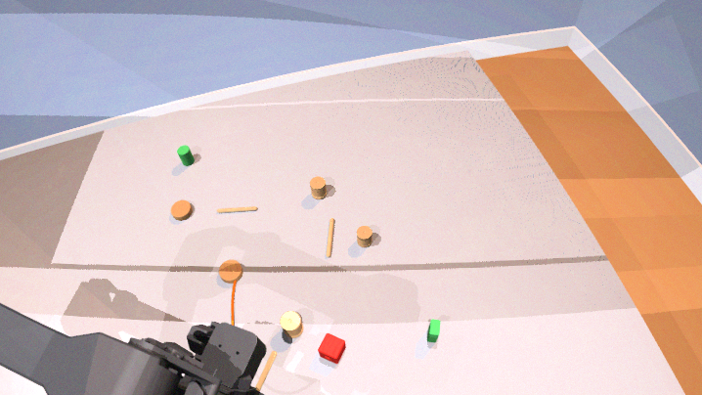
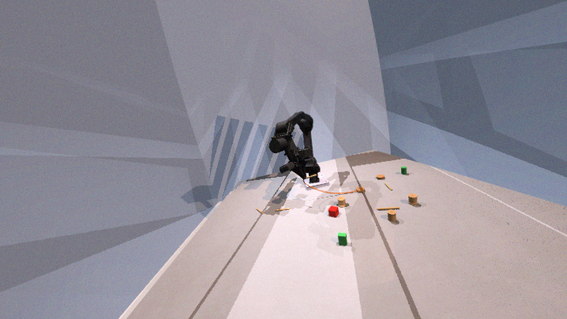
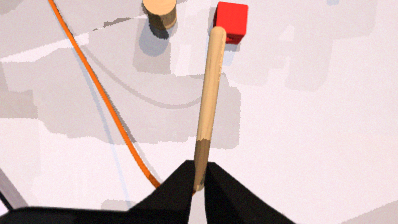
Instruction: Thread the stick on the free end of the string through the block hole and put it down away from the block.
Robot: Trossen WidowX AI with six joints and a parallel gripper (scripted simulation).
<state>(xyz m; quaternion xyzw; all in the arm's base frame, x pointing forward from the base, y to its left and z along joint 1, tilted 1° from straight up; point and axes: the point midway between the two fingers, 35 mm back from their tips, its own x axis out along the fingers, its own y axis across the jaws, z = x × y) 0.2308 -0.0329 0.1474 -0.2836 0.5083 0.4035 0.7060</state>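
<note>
The red block lies 120 mm below my gripper tip, 100 mm to the left of it and 90 mm ahead of it. Also, from my gripper tip: round wooden button (250 mm to the left, 130 mm below, 70 mm behind); then loose stick (160 mm to the right, 140 mm below, 20 mm ahead); then pale wooden cylinder (140 mm to the left, 120 mm below, 30 mm ahead).
</note>
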